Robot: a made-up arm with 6 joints.
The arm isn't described. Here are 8 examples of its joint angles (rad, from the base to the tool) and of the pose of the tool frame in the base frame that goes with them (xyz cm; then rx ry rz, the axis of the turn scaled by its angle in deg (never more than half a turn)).
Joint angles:
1: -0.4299 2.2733 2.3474 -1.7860 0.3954 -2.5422
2: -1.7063 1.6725 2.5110 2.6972 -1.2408 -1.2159
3: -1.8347 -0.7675 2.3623 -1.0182 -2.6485 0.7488
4: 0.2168 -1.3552 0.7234 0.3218 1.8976 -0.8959
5: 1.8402 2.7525 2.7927 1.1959 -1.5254 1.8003
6: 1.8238 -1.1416 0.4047 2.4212 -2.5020 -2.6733
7: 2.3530 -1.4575 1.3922 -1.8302 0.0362 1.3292
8: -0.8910 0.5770 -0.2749 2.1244 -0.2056 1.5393
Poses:
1: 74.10 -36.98 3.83 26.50 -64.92 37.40
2: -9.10 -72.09 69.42 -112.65 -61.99 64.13
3: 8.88 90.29 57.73 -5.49 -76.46 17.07
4: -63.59 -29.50 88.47 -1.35 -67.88 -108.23
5: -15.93 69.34 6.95 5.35 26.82 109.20
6: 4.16 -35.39 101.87 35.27 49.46 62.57
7: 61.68 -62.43 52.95 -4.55 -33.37 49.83
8: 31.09 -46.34 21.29 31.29 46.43 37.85
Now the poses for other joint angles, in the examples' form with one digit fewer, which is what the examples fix.
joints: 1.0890 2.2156 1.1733 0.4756 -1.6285 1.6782
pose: 37.0 49.3 -37.7 17.7 80.8 18.5
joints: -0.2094 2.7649 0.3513 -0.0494 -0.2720 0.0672
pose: -33.6 -8.5 -38.8 20.0 -22.3 -100.5
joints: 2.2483 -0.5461 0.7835 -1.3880 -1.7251 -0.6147
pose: 7.6 5.6 111.4 69.8 111.1 -18.5
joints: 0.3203 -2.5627 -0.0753 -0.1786 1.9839 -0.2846
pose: -60.2 -34.4 39.8 55.9 -61.9 -59.6
